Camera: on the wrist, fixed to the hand. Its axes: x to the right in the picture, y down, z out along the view.
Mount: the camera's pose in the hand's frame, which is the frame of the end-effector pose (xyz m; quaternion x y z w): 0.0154 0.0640 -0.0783 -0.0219 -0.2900 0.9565 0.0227
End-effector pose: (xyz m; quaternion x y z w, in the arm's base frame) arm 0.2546 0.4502 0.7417 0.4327 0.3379 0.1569 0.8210
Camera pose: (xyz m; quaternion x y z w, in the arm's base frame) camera 0.2139 0.5429 0.7564 -0.3605 0.6477 -0.6707 0.0240
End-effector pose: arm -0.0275 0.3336 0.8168 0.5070 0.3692 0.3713 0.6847
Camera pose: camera -0.0982 0.3935 0.8601 -0.4573 0.6833 -0.5244 0.2214
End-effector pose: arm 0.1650 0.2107 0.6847 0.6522 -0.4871 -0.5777 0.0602
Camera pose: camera 0.1902 0.1288 0.7405 -0.6200 -0.6397 -0.1553 0.4270
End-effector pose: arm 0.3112 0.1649 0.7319 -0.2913 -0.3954 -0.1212 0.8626
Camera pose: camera 0.3973 0.1696 0.6769 -0.4389 0.0222 0.8982 0.0145
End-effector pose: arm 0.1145 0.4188 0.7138 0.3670 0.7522 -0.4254 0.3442
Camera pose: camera 0.1449 0.5163 0.7076 0.5969 -0.4245 0.2296 0.6409
